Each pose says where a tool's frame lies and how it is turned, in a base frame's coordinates. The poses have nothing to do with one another.
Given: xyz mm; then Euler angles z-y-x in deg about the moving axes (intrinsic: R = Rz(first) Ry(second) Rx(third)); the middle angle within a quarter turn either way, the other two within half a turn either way.
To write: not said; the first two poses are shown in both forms.
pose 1, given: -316 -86 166 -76.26 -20.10 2.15
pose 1, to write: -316 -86 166 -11.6 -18.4 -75.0
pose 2, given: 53 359 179 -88.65 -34.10 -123.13
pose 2, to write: 53 359 179 -115.3 80.5 -82.9
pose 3, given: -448 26 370 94.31 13.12 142.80
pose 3, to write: -448 26 370 93.6 109.0 24.2
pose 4, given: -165 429 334 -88.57 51.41 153.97
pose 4, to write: -165 429 334 -114.7 89.4 73.1
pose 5, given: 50 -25 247 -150.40 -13.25 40.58
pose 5, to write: 50 -25 247 -2.6 -55.5 -137.0
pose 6, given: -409 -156 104 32.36 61.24 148.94
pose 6, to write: -409 -156 104 112.1 53.5 -60.2
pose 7, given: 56 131 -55 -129.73 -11.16 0.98
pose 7, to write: 56 131 -55 -12.1 -7.0 -129.1
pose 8, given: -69 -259 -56 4.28 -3.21 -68.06
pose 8, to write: -69 -259 -56 -67.9 -5.4 1.9
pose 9, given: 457 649 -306 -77.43 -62.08 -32.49
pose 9, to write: 457 649 -306 -67.3 -32.0 -85.0
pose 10, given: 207 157 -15 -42.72 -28.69 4.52
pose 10, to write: 207 157 -15 -6.5 -28.9 -40.7
